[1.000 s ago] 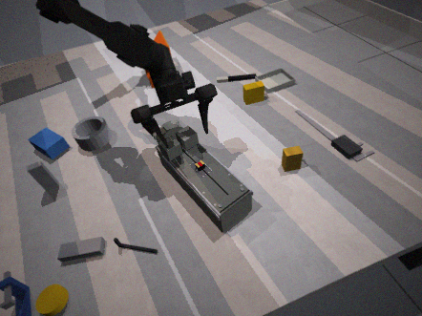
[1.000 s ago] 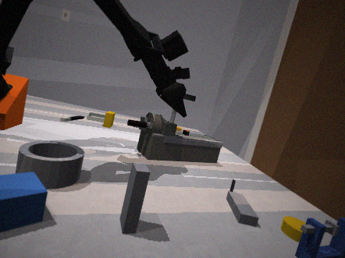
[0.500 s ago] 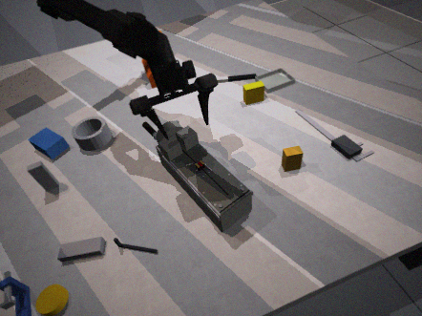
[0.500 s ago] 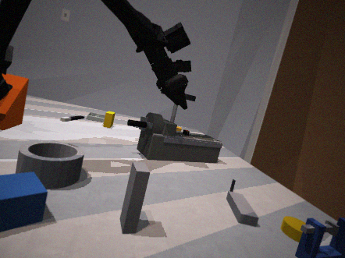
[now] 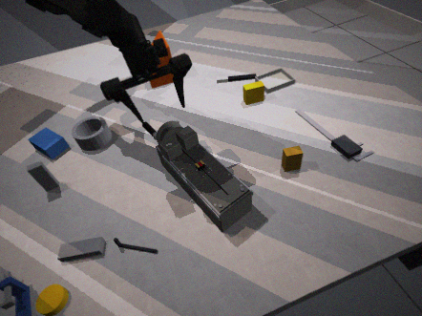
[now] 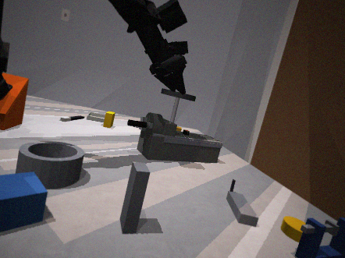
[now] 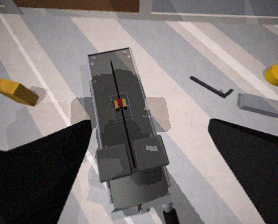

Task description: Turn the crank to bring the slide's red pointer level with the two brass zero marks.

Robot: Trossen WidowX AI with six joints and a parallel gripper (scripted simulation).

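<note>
Right now the dark crank handle is 110 mm below my gripper tip, 100 mm behind it and 50 mm to the right of it. From my gripper tip the other things lie so: black hex key 190 mm below, 160 mm ahead, 140 mm to the right; then yellow disc 290 mm to the right, 230 mm ahead, 190 mm below; then red pointer 120 mm below, 60 mm ahead, 50 mm to the left.
</note>
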